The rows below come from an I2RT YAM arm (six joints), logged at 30 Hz.
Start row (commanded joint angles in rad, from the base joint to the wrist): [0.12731 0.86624 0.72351 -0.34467 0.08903 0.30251]
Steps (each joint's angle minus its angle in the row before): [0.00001 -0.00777 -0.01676 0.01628 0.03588 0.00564]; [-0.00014 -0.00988 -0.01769 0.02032 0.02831 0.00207]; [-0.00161 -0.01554 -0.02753 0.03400 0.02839 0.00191]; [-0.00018 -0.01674 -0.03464 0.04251 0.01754 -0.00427]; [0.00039 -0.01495 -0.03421 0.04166 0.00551 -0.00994]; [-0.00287 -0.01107 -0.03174 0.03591 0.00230 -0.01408]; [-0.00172 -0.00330 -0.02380 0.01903 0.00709 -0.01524]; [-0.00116 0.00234 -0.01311 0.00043 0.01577 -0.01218]
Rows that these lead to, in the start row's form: [0.12732 0.85847 0.70675 -0.32839 0.12491 0.30815]; [0.12718 0.84859 0.68906 -0.30807 0.15322 0.31022]; [0.12557 0.83305 0.66153 -0.27407 0.18161 0.31213]; [0.12539 0.81631 0.62689 -0.23156 0.19915 0.30786]; [0.12578 0.80136 0.59268 -0.18990 0.20466 0.29792]; [0.12291 0.79029 0.56094 -0.15399 0.20696 0.28384]; [0.12119 0.78699 0.53714 -0.13496 0.21405 0.26860]; [0.12003 0.78933 0.52403 -0.13453 0.22982 0.25642]
